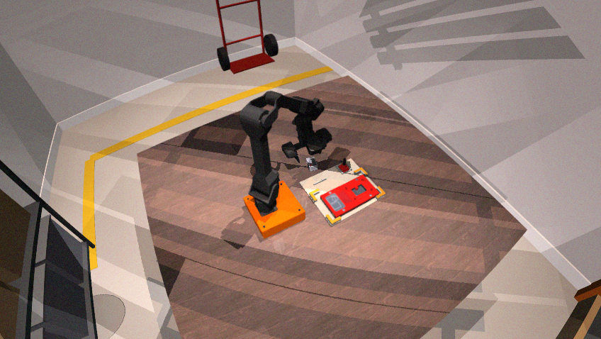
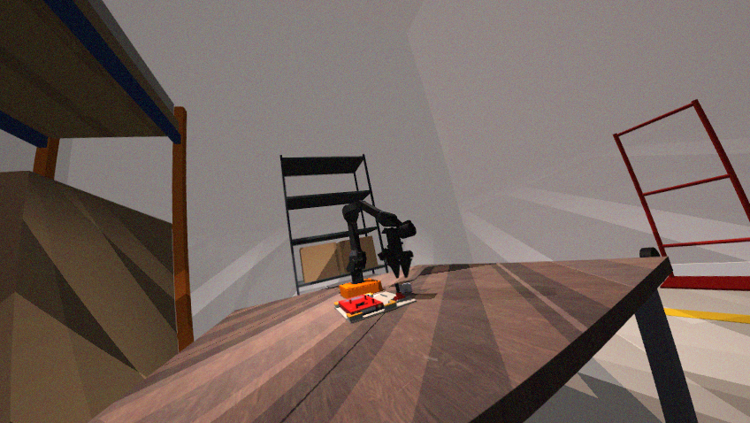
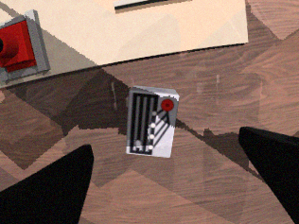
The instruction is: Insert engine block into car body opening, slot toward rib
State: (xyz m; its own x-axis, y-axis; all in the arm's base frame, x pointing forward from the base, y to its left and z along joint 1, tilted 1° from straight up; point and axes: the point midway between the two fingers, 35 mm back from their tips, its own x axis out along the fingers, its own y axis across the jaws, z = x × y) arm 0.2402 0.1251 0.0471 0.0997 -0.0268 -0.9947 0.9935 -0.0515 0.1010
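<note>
Right now my gripper tip is 2 cm short of the engine block and 4 cm above it.
</note>
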